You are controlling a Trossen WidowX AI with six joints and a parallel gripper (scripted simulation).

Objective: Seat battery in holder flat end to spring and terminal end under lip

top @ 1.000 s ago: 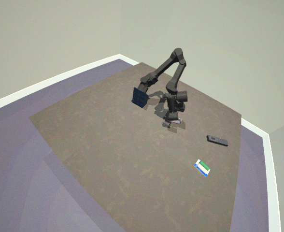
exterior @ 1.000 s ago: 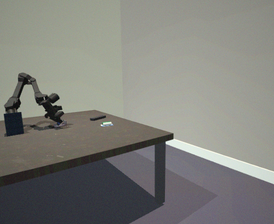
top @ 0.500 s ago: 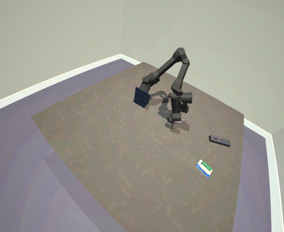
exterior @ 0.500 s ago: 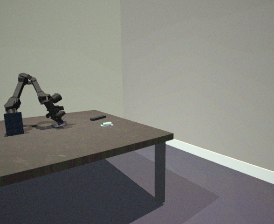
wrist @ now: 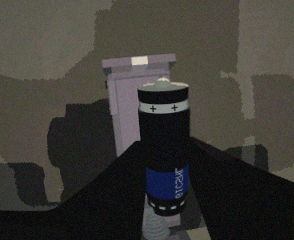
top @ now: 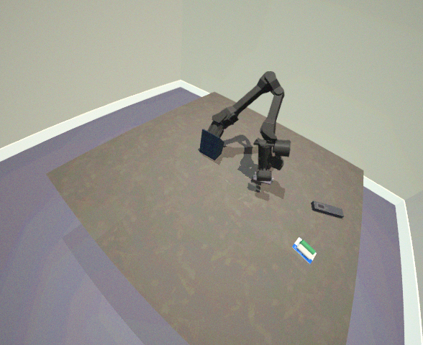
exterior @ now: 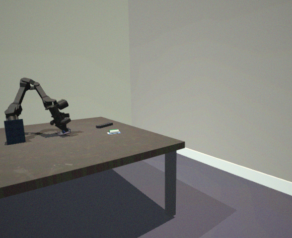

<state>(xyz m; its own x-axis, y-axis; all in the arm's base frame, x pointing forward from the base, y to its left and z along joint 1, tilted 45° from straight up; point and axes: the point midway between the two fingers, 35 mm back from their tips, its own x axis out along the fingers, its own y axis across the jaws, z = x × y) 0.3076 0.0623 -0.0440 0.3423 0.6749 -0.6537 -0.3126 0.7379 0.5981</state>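
My gripper tip is 1 cm below the battery. From my gripper tip the other things lie so: dark remote-like bar 34 cm ahead, 6 cm to the left.
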